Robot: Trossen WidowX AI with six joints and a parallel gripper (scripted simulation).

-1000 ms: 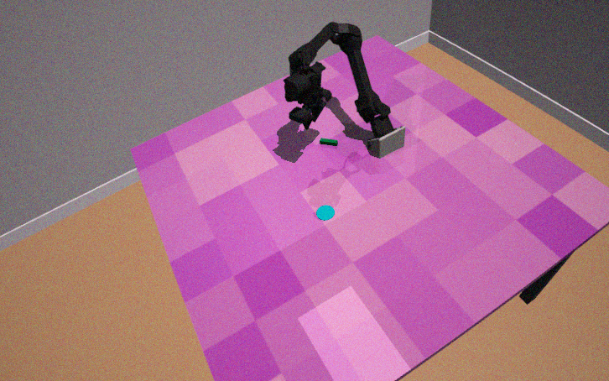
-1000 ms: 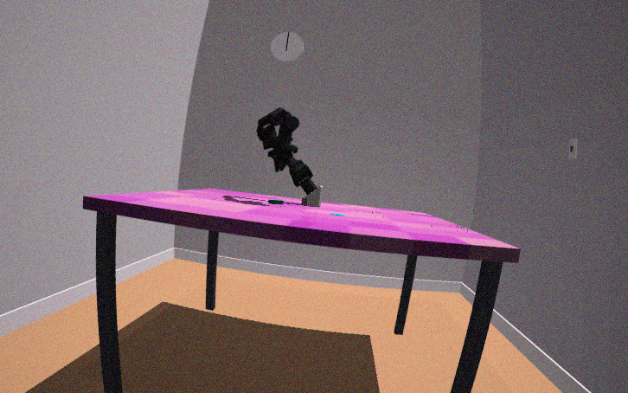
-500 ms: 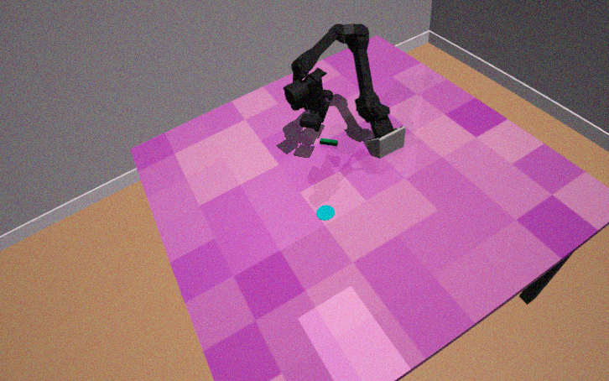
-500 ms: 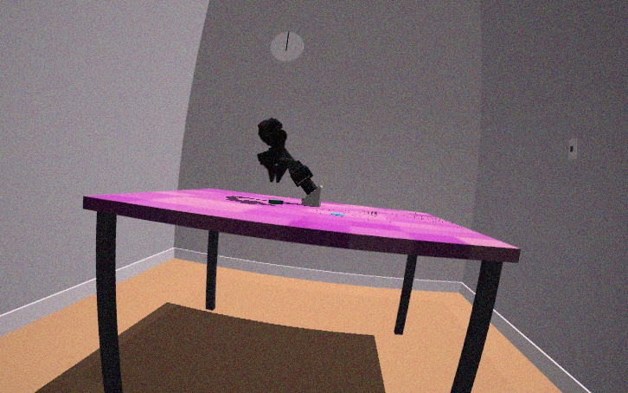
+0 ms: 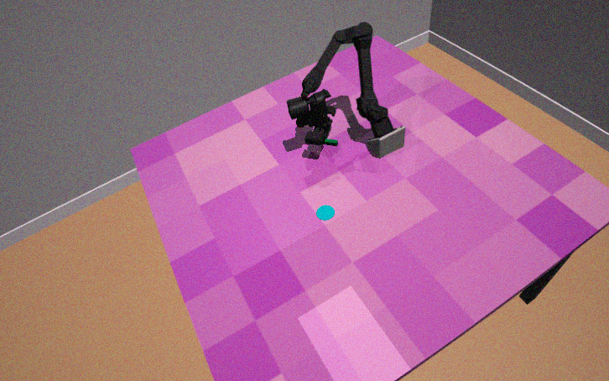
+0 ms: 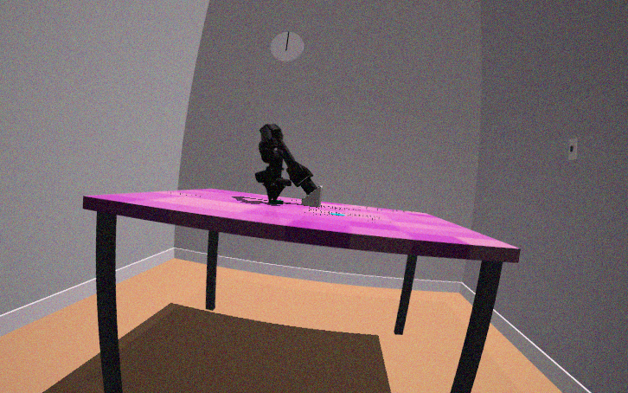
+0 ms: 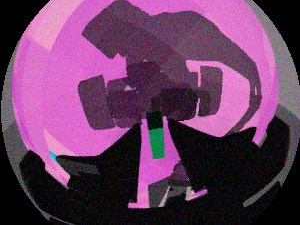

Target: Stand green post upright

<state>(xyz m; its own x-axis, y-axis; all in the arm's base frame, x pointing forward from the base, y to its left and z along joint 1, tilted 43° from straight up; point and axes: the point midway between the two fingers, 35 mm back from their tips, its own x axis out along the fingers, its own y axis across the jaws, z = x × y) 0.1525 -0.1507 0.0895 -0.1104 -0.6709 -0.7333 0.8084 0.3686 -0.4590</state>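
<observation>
Right now the cyan circle is 190 mm ahead of my gripper tip, 260 mm to the left of it and 10 mm below it. Also, from my gripper tip: green post (10 mm behind, 20 mm to the left).
</observation>
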